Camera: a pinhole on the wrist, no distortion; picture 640 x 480 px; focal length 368.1 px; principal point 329.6 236.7 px. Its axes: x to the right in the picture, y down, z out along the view. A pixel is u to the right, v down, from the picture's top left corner.
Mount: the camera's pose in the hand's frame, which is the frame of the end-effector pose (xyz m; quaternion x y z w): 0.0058 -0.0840 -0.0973 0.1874 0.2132 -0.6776 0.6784
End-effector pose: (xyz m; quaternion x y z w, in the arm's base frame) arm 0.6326 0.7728 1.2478 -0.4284 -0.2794 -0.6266 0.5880
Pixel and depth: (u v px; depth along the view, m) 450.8 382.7 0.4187
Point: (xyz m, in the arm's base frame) 0.2643 0.8934 1.5561
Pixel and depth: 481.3 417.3 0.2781
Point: 0.3339 0.8069 1.4620
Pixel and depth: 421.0 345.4 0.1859
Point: 0.4253 0.8006 1.3550
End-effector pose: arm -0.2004 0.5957 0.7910 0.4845 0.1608 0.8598 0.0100
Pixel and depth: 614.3 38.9 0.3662
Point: -0.1246 1.0770 0.5216
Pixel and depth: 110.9 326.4 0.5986
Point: 0.1871 0.8877 1.1898
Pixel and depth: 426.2 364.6 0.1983
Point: -0.2439 0.8424 0.8096
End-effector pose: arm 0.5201 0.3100 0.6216 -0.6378 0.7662 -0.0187 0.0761
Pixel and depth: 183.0 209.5 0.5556
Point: 0.7868 0.3196 0.1637
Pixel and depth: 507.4 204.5 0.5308
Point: 1.1270 0.2389 0.4901
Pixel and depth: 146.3 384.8 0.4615
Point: 0.6769 0.1064 0.2165
